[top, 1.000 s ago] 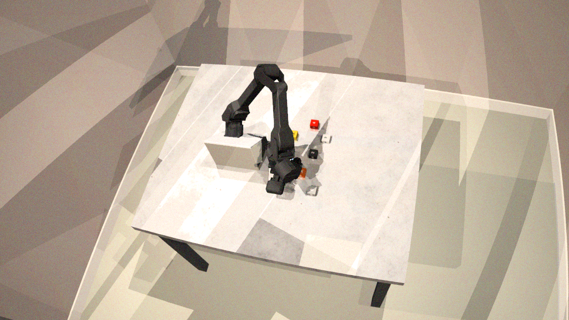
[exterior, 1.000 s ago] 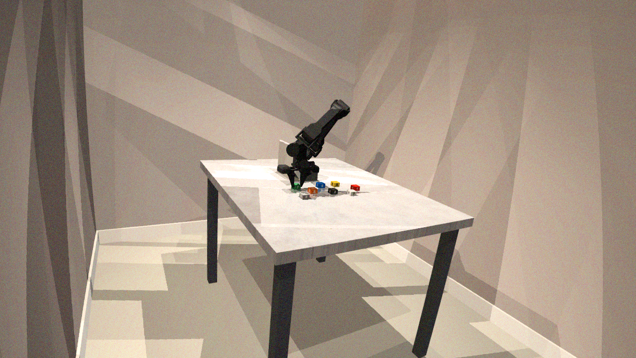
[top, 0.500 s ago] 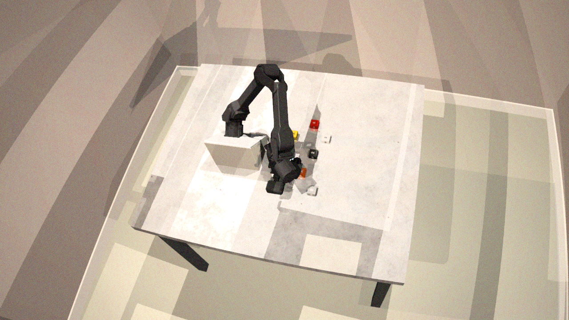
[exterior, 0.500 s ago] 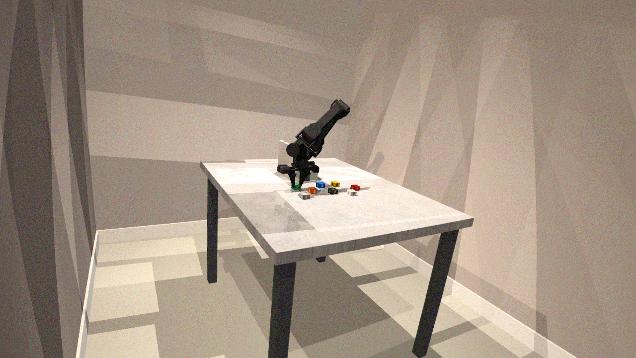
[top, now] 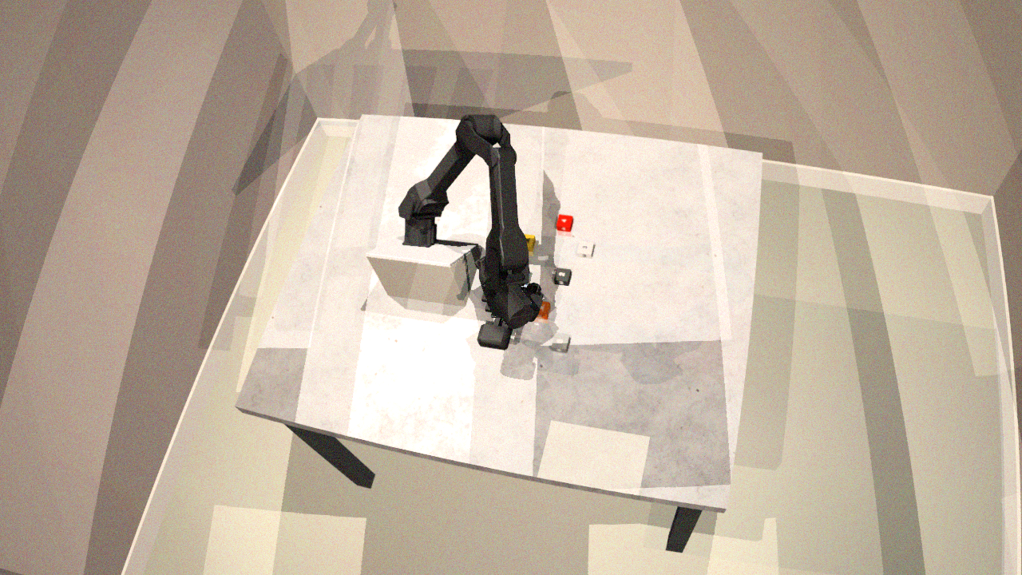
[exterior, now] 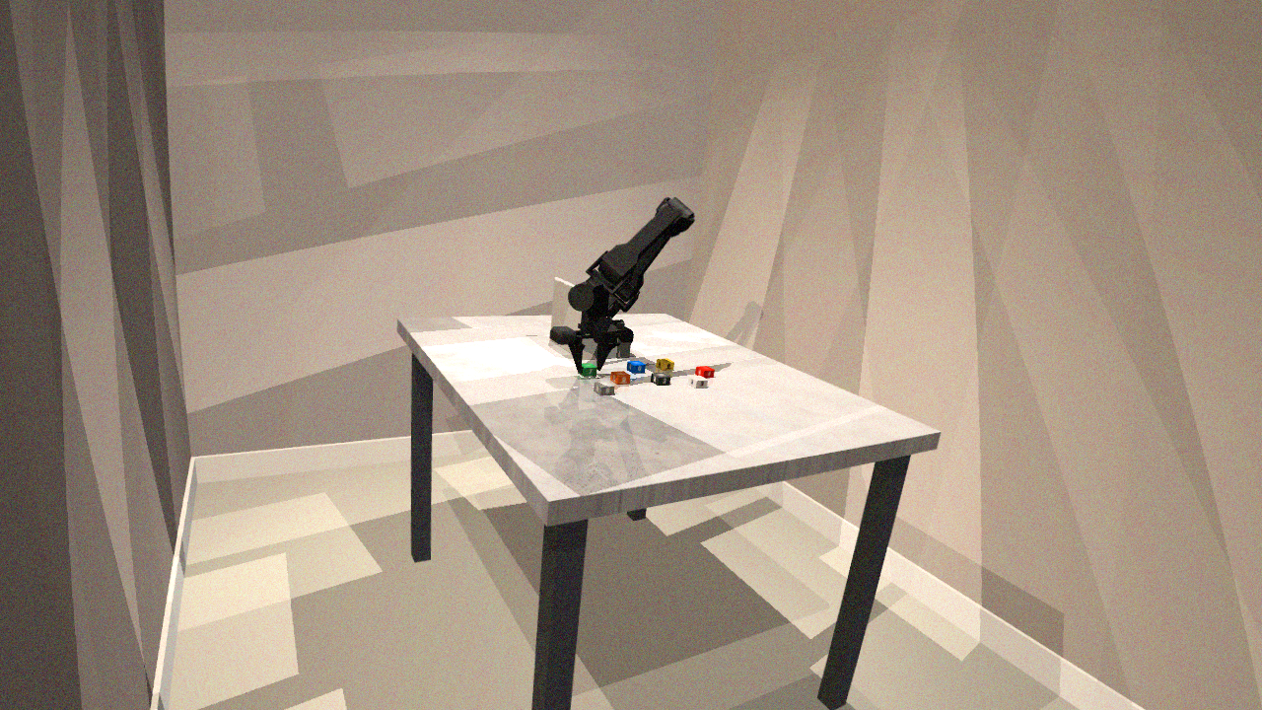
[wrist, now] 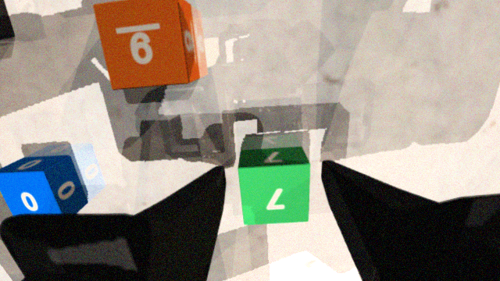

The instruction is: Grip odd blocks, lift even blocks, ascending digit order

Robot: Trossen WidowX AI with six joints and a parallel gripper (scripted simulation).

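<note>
The green 7 block is 10 mm behind my gripper tip. The rest, counted from my gripper tip: blue 0 block: 130 mm to the left; grey 8 block: 120 mm ahead, 30 mm to the right; orange block: 70 mm ahead, 40 mm to the left.
</note>
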